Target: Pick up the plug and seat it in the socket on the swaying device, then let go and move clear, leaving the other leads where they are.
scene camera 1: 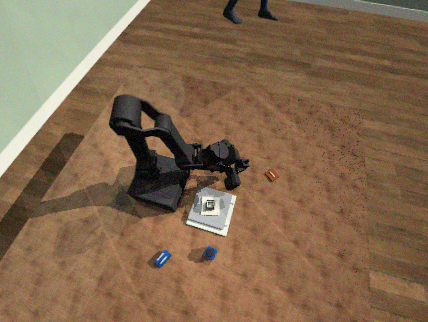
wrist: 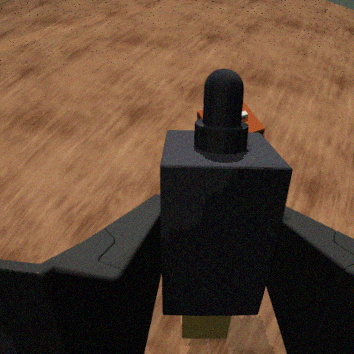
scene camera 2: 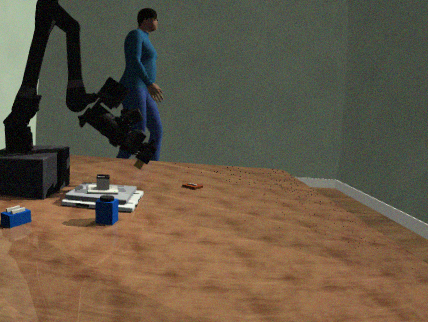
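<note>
The plug is a dark block with a rounded black stub on one end and a dull yellow tip at the other; its yellow tip points down and left in the second scene view. My gripper is shut on the plug, one finger on each side, and is tilted. It is above and beyond the device, a grey plate on a white base. The upright square socket stands on a pale pad on the device. The plug and socket are apart.
An orange lead piece lies beyond the gripper. A blue piece with pale bars and a blue block with a black cap are near the device. A person stands behind.
</note>
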